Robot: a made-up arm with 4 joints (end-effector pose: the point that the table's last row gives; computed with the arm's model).
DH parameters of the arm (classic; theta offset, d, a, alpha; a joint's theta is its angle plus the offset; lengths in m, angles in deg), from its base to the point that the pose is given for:
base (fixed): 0 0.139 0 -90
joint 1: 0 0.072 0.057 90
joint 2: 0 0.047 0.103 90
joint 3: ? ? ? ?
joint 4: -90 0.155 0.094 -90
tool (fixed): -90 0.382 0 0
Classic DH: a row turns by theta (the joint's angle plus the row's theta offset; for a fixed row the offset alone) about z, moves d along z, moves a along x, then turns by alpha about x.
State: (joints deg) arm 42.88 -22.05 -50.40 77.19
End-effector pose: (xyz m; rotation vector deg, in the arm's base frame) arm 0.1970 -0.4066 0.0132 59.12 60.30 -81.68
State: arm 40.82 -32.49 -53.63 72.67
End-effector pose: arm 0.1551 -0.4288 0.0641 56.85 55.68 -88.63
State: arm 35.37 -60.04 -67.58 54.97
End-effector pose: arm 0.0335 -0.4509 0.1371 53.56 54.58 -106.41
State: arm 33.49 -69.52 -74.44 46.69
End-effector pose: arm -0.0115 -0.4485 0.1312 55.21 58.70 -111.07
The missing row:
joint 3: 90 0.027 0.003 90
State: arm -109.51 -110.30 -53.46 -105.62
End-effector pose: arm 0.0669 -0.0772 0.5216 10.34 -7.63 -33.47
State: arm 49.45 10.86 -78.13 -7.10
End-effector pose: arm 0.3191 0.2772 -0.2778 -7.21 126.20 20.92
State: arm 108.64 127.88 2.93 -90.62
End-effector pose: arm 0.0846 0.0620 0.5153 42.37 -14.32 76.68
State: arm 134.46 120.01 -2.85 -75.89
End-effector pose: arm 0.3043 0.1122 0.3859 67.08 19.55 74.32
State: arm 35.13 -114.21 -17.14 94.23
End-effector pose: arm -0.3154 -0.0053 0.4426 38.34 -63.66 -105.84
